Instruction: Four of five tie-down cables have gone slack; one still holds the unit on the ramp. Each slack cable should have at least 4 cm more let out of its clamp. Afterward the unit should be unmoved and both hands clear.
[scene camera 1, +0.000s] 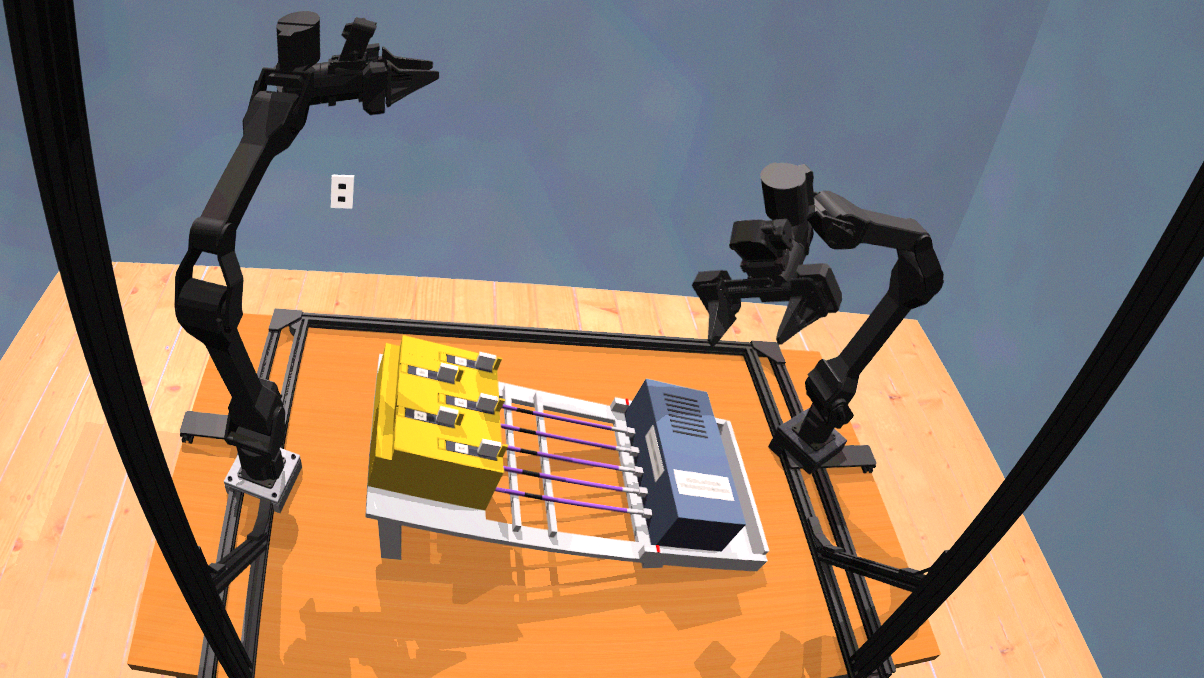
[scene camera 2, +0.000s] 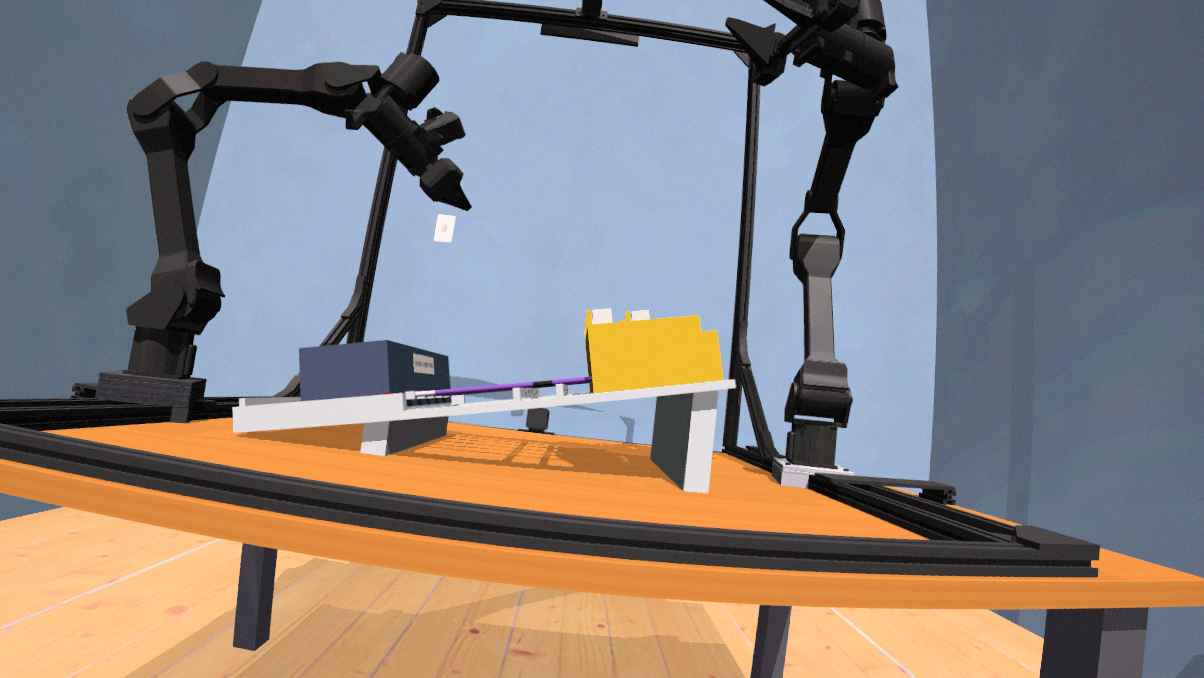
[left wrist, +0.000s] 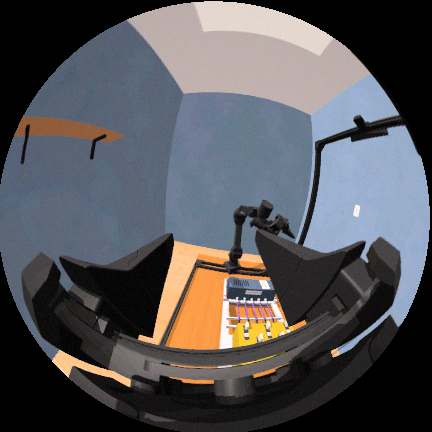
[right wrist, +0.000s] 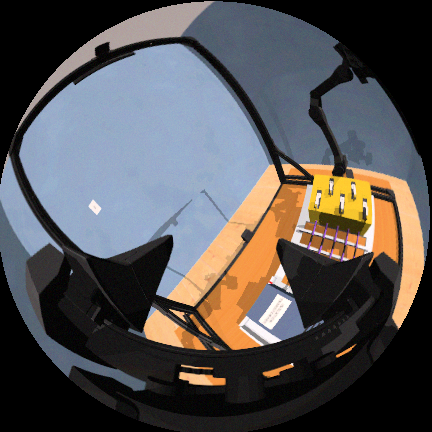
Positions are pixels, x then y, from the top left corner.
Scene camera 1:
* left gripper: 435, 69
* right gripper: 743, 343
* white ramp leg: 389, 534
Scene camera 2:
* right gripper: 460, 198
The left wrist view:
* left gripper: 214, 236
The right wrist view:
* right gripper: 226, 242
